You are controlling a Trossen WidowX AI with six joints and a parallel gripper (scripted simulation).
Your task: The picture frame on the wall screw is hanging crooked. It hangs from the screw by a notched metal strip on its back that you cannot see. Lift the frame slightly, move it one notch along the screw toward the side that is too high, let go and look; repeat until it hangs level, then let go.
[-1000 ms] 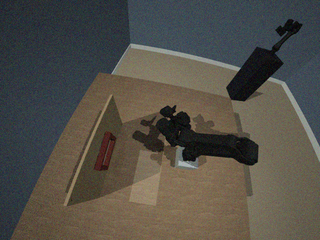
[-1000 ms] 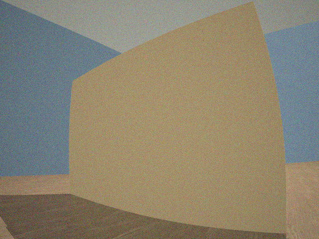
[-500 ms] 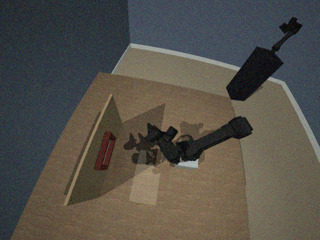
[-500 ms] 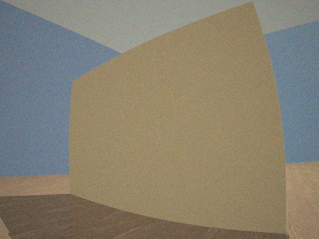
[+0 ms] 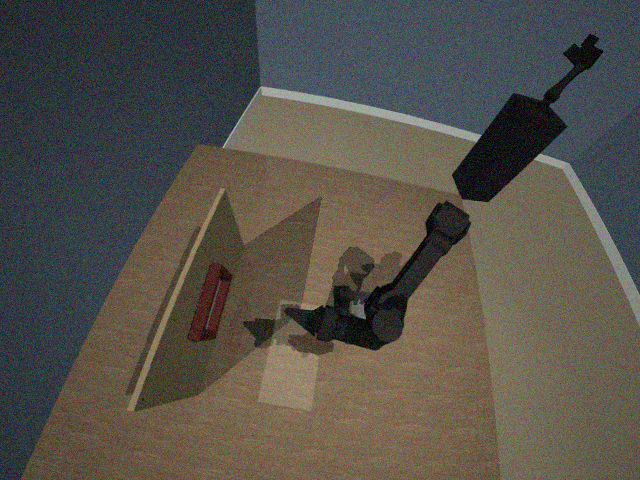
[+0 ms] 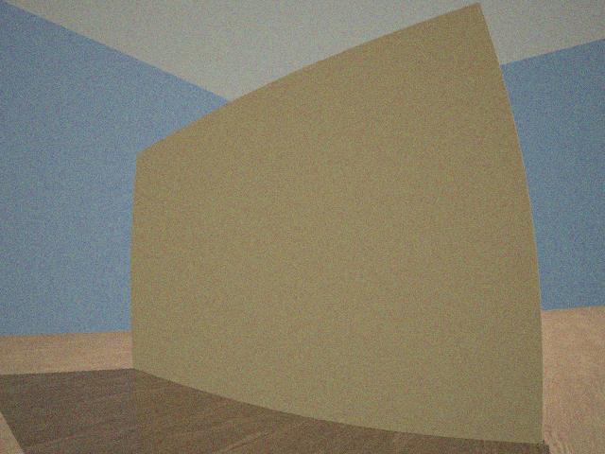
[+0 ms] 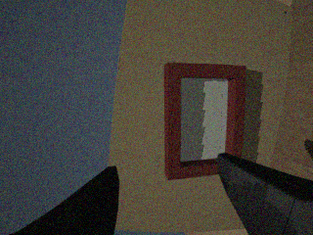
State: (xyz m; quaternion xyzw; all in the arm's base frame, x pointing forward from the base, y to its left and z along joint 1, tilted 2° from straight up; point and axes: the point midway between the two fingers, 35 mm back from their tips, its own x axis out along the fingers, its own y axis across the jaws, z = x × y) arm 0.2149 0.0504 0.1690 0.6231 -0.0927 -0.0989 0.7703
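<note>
The red picture frame is 200 mm ahead of my gripper tip, 30 mm to the right of it and 90 mm below it. From my gripper tip the other things lie so: wall panel (200 mm ahead, 40 mm to the right, 100 mm below).
</note>
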